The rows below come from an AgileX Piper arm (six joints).
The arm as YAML. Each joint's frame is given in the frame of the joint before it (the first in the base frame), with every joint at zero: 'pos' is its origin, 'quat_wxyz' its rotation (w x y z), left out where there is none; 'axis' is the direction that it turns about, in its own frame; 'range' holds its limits. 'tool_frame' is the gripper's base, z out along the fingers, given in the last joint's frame.
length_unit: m
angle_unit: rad
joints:
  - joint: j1
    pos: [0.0, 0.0, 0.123]
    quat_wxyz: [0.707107, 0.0, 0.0, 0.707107]
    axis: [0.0, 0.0, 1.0]
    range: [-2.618, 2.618]
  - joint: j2
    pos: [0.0, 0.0, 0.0]
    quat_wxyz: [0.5, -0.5, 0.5, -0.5]
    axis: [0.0, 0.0, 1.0]
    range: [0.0, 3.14]
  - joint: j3
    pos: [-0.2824, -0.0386, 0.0]
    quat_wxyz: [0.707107, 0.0, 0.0, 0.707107]
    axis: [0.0, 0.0, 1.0]
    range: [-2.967, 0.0]
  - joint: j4
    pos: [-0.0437, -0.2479, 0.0]
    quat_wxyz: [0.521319, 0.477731, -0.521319, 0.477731]
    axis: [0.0, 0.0, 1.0]
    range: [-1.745, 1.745]
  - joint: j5
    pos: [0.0, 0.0, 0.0]
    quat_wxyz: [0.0, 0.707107, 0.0, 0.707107]
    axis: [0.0, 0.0, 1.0]
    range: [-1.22, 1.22]
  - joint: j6
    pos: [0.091, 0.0, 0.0]
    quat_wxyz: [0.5, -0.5, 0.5, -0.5]
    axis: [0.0, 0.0, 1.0]
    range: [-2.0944, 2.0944]
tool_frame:
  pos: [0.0, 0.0, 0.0]
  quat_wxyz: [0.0, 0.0, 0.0, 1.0]
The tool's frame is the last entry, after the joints.
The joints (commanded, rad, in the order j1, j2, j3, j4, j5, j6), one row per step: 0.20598, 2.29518, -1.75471, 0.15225, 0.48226, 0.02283; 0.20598, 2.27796, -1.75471, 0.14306, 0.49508, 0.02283; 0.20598, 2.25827, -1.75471, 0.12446, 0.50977, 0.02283; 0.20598, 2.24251, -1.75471, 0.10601, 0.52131, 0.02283; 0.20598, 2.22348, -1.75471, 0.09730, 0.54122, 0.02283; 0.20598, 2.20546, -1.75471, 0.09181, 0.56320, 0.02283; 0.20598, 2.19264, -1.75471, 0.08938, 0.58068, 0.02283; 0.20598, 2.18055, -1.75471, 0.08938, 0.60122, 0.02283; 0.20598, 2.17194, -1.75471, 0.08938, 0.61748, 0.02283; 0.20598, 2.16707, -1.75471, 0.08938, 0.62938, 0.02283; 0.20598, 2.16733, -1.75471, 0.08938, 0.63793, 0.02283; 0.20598, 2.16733, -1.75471, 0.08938, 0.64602, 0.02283; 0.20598, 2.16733, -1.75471, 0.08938, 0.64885, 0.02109
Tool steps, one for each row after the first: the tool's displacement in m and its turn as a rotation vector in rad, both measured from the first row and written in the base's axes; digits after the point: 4 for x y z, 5 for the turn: -0.0013, -0.0005, 0.0080, -0.00640, -0.00597, 0.00566; -0.0030, -0.0015, 0.0170, -0.02113, -0.01428, 0.01515; -0.0044, -0.0026, 0.0242, -0.03630, -0.02182, 0.02372; -0.0067, -0.0033, 0.0325, -0.04354, -0.02256, 0.02897; -0.0093, -0.0039, 0.0403, -0.04851, -0.01968, 0.03303; -0.0114, -0.0044, 0.0456, -0.05105, -0.01556, 0.03548; -0.0137, -0.0047, 0.0505, -0.05199, -0.00726, 0.03743; -0.0155, -0.0050, 0.0538, -0.05293, 0.00024, 0.03900; -0.0168, -0.0052, 0.0556, -0.05389, 0.00714, 0.04019; -0.0174, -0.0052, 0.0550, -0.05527, 0.01579, 0.04114; -0.0180, -0.0053, 0.0546, -0.05654, 0.02373, 0.04203; -0.0182, -0.0053, 0.0545, -0.05794, 0.02619, 0.04376
